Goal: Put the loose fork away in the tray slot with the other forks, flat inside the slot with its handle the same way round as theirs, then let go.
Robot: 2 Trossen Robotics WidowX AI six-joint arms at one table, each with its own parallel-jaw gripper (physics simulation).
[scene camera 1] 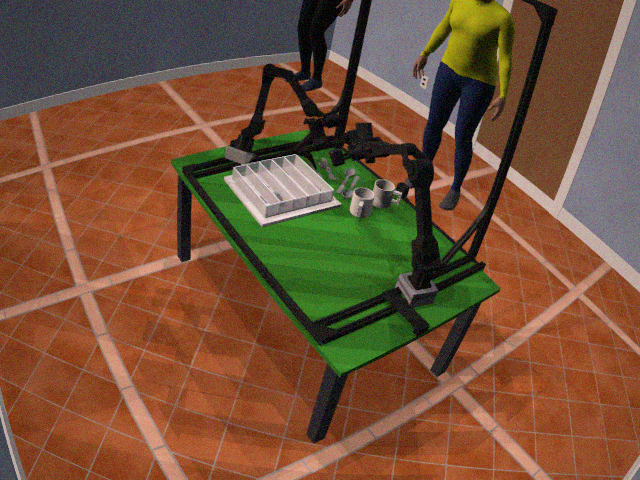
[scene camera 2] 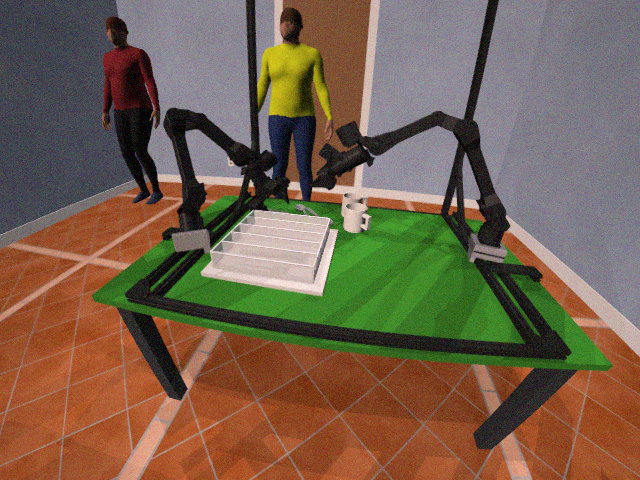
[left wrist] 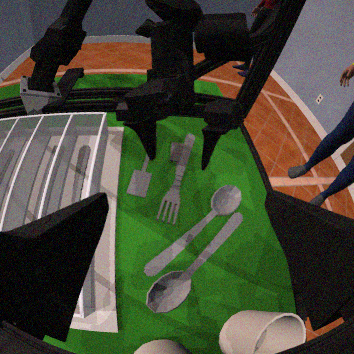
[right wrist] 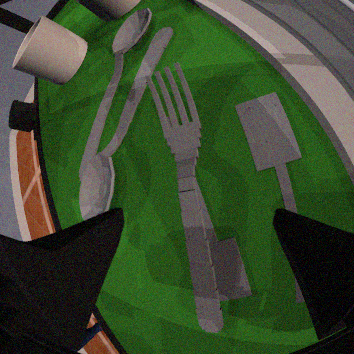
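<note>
The loose grey fork (left wrist: pixel 175 185) (right wrist: pixel 185 145) lies flat on the green table beside the tray, tines toward the spoons. Its handle overlaps another flat utensil, whose square end (right wrist: pixel 234 270) sticks out. The white tray (scene camera 1: pixel 263 221) (scene camera 2: pixel 258 281) (left wrist: pixel 112 200) has long slots; grey handles show in some, but which utensils they are is unclear. My right gripper (scene camera 2: pixel 283 193) (left wrist: pixel 176 163) (right wrist: pixel 201 217) is open and empty above the fork, its fingers either side of the handle in the right wrist view. My left gripper (scene camera 2: pixel 316 183) (left wrist: pixel 188 199) is open and empty, higher above the utensils.
Two spoons (left wrist: pixel 170 291) (left wrist: pixel 226 200) lie close together by the fork. A spatula (left wrist: pixel 140 182) (right wrist: pixel 269 132) lies between fork and tray. Two white mugs (scene camera 1: pixel 360 202) (scene camera 1: pixel 383 193) stand beyond the spoons. Black rails (scene camera 2: pixel 310 330) edge the table. Both arms reach close together over the utensils.
</note>
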